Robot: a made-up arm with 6 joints.
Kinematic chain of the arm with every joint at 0, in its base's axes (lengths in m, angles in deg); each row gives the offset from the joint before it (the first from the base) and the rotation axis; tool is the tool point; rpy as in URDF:
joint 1: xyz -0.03 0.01 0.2 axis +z
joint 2: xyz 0.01 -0.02 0 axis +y
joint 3: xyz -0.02 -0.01 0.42 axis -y
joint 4: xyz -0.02 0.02 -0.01 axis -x
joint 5: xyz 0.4 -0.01 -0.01 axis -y
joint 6: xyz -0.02 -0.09 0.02 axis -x
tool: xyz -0.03 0 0 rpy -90 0 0
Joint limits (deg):
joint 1: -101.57..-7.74
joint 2: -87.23..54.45
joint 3: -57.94..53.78
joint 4: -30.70..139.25
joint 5: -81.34..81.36
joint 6: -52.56..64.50
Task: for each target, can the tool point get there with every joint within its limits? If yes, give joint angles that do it. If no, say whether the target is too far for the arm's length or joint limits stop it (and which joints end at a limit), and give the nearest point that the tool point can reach.
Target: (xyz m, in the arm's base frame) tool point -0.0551 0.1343 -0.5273
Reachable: no: joint limits stop it (at a limit: joint 1, joint 2, joint 3, joint 4, joint 5) | nearest point 0.1927 0.0740 0.0890 | short by 0.667 m
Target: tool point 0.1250 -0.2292 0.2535
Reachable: yes | joints -36.07 29.05 -39.64 -15.16 29.36 41.79
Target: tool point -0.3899 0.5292 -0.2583
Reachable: no: joint limits stop it (at a limit: joint 2, joint 3) | nearest point -0.4415 0.6037 0.3347 | short by 0.600 m
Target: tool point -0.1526 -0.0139 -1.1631
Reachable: no: too far | nearest point -0.1255 -0.2540 0.0619 | short by 1.249 m
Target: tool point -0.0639 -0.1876 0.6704
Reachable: yes | joints -73.62 -24.00 -19.29 21.03 -52.82 14.13
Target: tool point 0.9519 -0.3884 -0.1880
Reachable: no: too far | nearest point 0.5637 -0.2309 0.1897 | short by 0.564 m
